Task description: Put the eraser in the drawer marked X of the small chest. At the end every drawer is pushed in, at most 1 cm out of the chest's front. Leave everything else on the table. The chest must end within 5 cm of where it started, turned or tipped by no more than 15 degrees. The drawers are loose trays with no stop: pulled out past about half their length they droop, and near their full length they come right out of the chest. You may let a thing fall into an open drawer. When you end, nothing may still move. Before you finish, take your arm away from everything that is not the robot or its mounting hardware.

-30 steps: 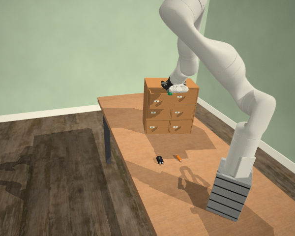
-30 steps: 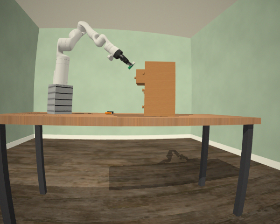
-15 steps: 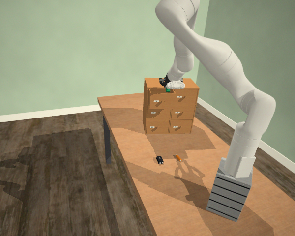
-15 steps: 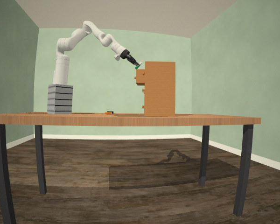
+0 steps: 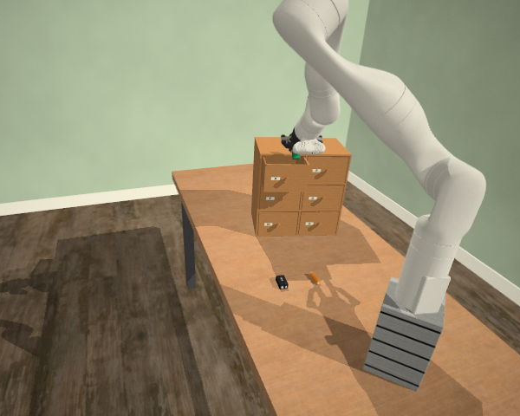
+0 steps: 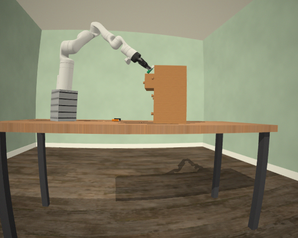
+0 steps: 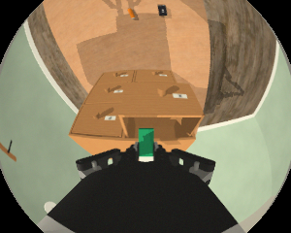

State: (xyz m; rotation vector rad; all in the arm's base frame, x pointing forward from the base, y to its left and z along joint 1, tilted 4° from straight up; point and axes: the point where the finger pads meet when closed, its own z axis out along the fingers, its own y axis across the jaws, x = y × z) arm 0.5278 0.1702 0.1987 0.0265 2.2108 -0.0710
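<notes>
Now: the white eraser 10 mm ahead of my hand. Also, from my hand: black block 240 mm behind, 70 mm to the left, 360 mm below; then orange pencil stub 220 mm behind, 40 mm to the right, 370 mm below.
</notes>
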